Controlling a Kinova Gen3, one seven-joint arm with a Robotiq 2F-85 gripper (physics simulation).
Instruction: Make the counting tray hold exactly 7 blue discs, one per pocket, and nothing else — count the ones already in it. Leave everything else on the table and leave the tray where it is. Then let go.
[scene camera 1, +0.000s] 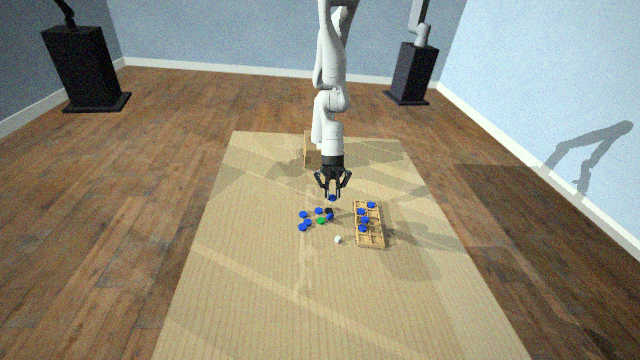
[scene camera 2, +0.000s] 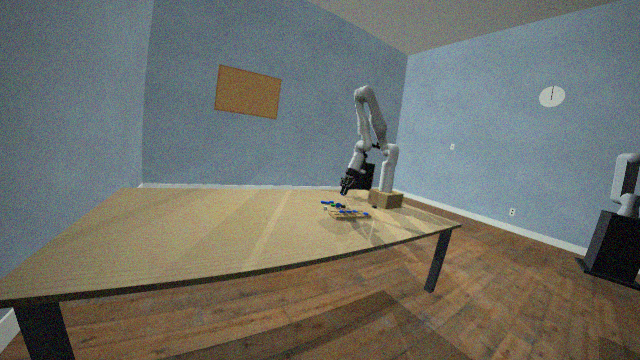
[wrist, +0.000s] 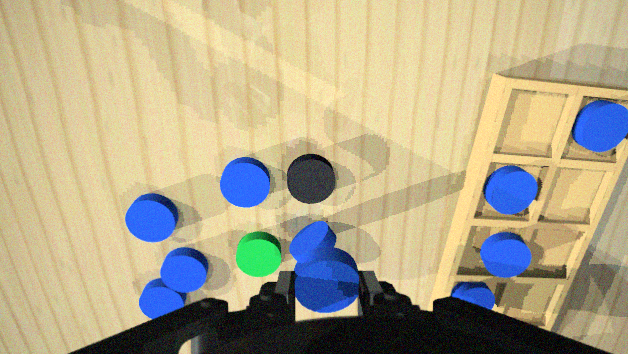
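My gripper (scene camera 1: 332, 194) (scene camera 2: 343, 192) (wrist: 326, 292) is shut on a blue disc (wrist: 326, 295), held above the table left of the tray. The wooden counting tray (scene camera 1: 371, 246) (wrist: 472, 185) has two columns of pockets. From its far end, blue discs show in the first row at right (scene camera 1: 371, 205) (wrist: 601, 126), second row at left (scene camera 1: 361, 211) (wrist: 511, 190), third row near the middle divider (scene camera 1: 365, 220) (wrist: 505, 254), and fourth row at left (scene camera 1: 362, 228) (wrist: 473, 296). Several loose blue discs lie left of it; one disc (wrist: 313, 241) is tilted.
Among the loose discs lie a green disc (scene camera 1: 320, 220) (wrist: 258, 254) and a black disc (scene camera 1: 328, 211) (wrist: 311, 179). A small white piece (scene camera 1: 338, 239) lies left of the tray's near end. The arm stands on a wooden block (scene camera 2: 385, 200); a small black object (scene camera 2: 374, 206) lies beside it.
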